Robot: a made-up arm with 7 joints.
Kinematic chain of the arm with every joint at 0, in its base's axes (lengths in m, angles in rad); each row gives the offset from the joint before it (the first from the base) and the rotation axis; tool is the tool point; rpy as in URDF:
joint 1: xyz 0 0 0.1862 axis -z
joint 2: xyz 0 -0.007 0.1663 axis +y
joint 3: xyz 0 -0.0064 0.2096 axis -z
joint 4: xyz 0 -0.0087 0.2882 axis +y
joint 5: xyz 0 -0.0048 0.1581 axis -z
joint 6: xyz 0 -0.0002 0.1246 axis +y
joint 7: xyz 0 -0.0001 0.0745 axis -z
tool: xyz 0 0 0 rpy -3.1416 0 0
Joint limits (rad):
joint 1: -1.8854..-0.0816
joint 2: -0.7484..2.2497
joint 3: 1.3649..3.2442
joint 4: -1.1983..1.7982
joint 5: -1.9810..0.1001
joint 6: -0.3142..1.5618
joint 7: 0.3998..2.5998
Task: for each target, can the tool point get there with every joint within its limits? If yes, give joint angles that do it. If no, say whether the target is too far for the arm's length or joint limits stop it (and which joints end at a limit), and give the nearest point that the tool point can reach.
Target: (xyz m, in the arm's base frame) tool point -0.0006 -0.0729 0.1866
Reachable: no: joint limits stop it (at a limit: joint 1, joint 2, joint 3, joint 4, joint 6) | nearest point 0.2648 -0.2450 0.0727 | short by 0.336 m
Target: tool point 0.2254 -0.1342 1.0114
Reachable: yes | joints -1.4261 0.0460 2.3133 1.0446 -1.6534 1.3305 1.4466
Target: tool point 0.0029 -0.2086 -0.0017
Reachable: no: joint limits stop it (at a limit: joint 1, joint 2, joint 3, joint 4) | nearest point 0.2601 -0.2483 0.0358 | short by 0.263 m
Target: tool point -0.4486 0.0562 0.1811
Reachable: no: joint limits stop it (at a limit: joint 1, joint 2, joint 3, joint 4, joint 5) | nearest point -0.4841 -0.0016 0.4123 | short by 0.241 m
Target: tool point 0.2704 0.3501 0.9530
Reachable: yes | joints -1.5516 0.5889 1.9306 0.8930 -1.5692 1.0841 0.6239
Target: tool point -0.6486 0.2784 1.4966
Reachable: no: too far | nearest point -0.4047 0.0943 1.0783 | short by 0.518 m
